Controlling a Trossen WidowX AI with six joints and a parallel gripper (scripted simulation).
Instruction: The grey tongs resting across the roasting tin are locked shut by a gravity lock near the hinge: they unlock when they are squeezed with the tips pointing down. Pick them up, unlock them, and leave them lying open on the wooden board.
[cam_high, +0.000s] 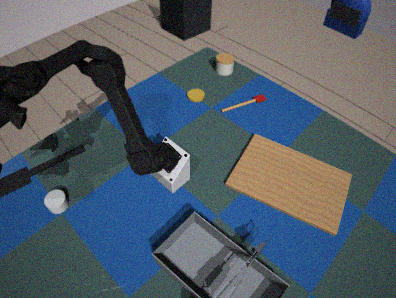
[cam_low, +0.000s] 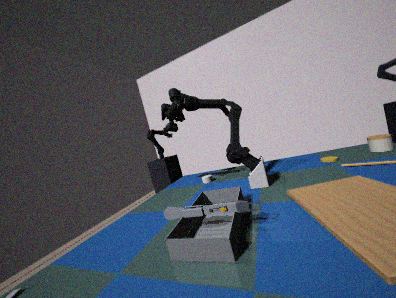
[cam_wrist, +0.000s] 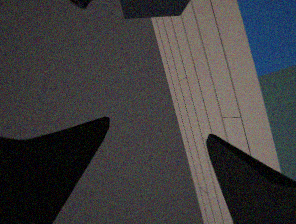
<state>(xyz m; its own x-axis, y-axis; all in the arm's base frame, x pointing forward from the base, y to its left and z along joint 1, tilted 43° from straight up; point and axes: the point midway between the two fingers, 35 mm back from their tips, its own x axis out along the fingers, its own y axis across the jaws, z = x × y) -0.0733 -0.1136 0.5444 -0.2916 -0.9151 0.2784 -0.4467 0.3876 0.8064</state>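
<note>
Right now the grey roasting tin is 39 cm ahead of my gripper tip, 38 cm below it and 37 cm to the left of it. The rest, counted from my gripper tip: white cylinder (39 cm below, 15 cm to the left, 8 cm behind); then dark flat tool (40 cm below, 25 cm behind, 15 cm to the left); then yellow lock slider (43 cm ahead, 42 cm to the left, 34 cm below).
</note>
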